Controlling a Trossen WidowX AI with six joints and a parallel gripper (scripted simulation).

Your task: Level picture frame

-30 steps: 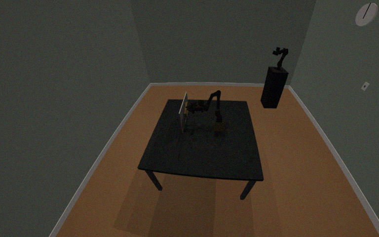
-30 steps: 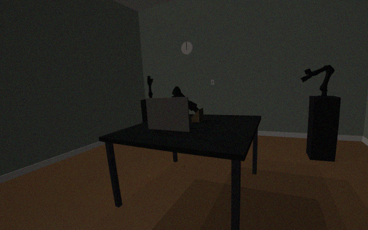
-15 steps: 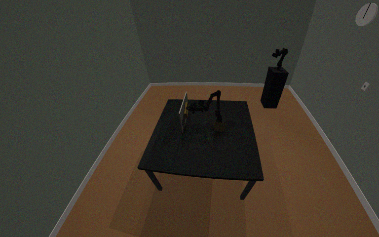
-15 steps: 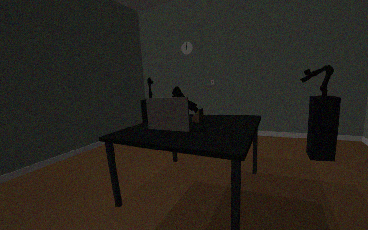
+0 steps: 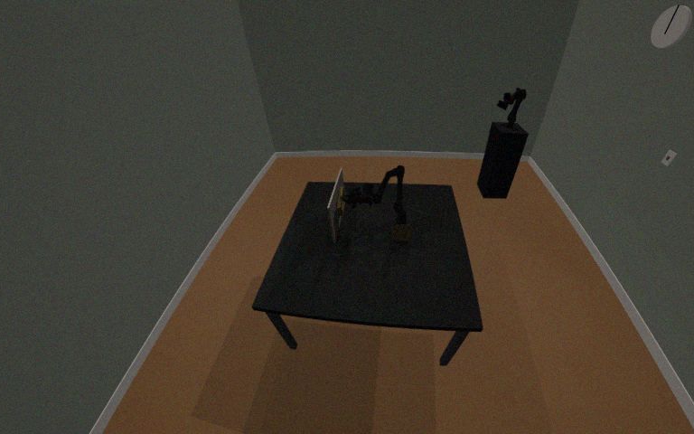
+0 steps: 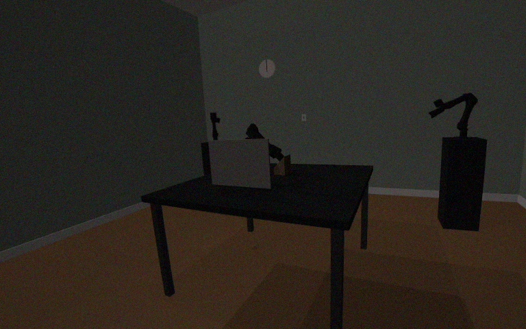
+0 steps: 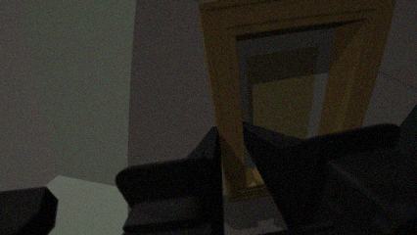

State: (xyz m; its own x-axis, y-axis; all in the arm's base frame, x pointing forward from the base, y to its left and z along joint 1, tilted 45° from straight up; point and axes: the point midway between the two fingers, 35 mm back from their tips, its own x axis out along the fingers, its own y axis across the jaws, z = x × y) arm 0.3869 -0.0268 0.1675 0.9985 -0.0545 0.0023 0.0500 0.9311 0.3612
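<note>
Now: the picture frame 1 cm ahead of my gripper tip, 2 cm to the right of it and 5 cm below it. The rest, counted from my gripper tip: wall panel: 2 cm ahead, 1 cm to the right, 6 cm below.
</note>
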